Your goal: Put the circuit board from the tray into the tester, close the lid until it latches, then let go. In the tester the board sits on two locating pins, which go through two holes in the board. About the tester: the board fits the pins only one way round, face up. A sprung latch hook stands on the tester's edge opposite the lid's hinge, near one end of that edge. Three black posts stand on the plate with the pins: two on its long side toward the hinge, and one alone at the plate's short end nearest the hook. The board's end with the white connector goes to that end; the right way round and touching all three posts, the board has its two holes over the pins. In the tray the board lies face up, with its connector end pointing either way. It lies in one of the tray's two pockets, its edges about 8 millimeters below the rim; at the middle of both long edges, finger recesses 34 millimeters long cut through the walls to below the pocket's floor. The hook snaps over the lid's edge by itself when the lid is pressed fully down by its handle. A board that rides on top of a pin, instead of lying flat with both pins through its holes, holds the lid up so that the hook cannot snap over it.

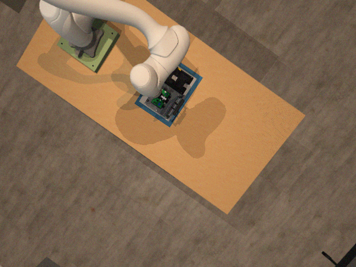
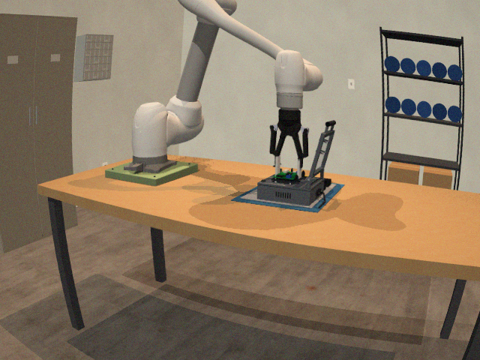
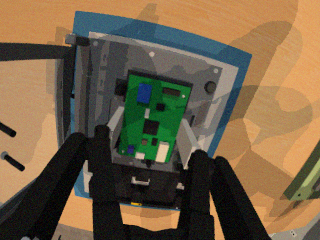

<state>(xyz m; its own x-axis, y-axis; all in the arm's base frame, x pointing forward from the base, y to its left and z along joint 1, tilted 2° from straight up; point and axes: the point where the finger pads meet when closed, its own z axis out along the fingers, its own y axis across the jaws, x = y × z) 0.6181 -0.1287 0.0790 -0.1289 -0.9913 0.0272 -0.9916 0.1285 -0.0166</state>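
The green circuit board lies 20 mm below my hand. Also, from my hand: lid (120 mm ahead, 20 mm to the right, 80 mm above); then latch hook (50 mm behind, 70 mm to the left, 10 mm below); then grey tester (40 mm ahead, 30 mm to the left, 10 mm above).
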